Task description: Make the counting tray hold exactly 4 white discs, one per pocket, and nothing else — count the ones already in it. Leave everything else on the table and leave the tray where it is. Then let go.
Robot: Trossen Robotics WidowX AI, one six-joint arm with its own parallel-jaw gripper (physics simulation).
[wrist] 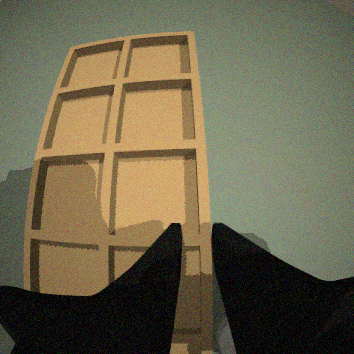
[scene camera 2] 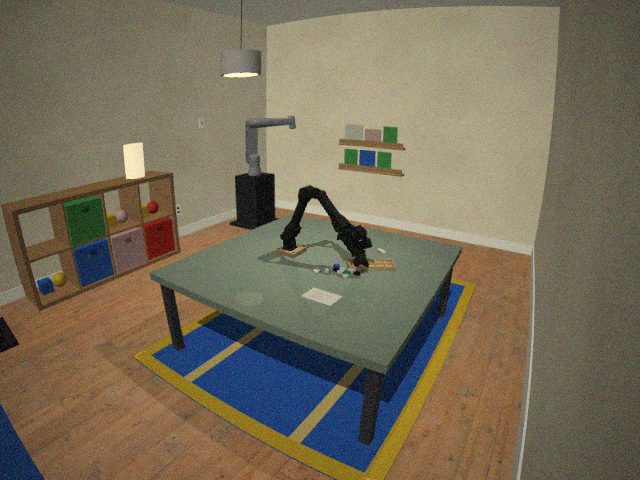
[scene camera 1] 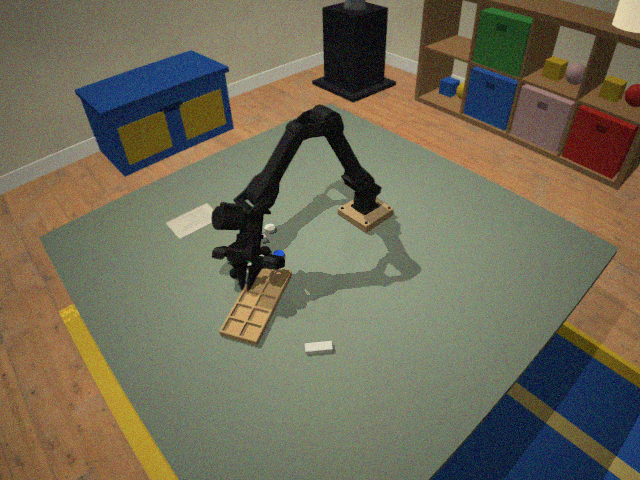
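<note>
The wooden counting tray [scene camera 1: 238, 338] [scene camera 2: 383, 268] [wrist: 203, 170] lies on the table with two rows of pockets. The pockets that show in the wrist view hold no discs; its near end is hidden by the fingers and shadow. My gripper [scene camera 1: 248, 287] [scene camera 2: 361, 266] [wrist: 195, 231] is shut on the tray's side wall, one finger over a pocket and one outside. A pale grey shape [wrist: 223, 339] shows low between the fingers, too dark to name. A white disc [scene camera 1: 269, 227] [scene camera 2: 316, 270] lies behind the gripper, with more white discs [scene camera 2: 345, 275] close by.
A blue disc [scene camera 1: 279, 254] [scene camera 2: 336, 266], a green disc [scene camera 2: 346, 272] and a black disc [scene camera 2: 357, 273] lie near the tray's end. A white block [scene camera 1: 318, 347] [scene camera 2: 381, 250] lies beyond the tray's side. A pale sheet [scene camera 1: 191, 220] [scene camera 2: 321, 296] lies on the table.
</note>
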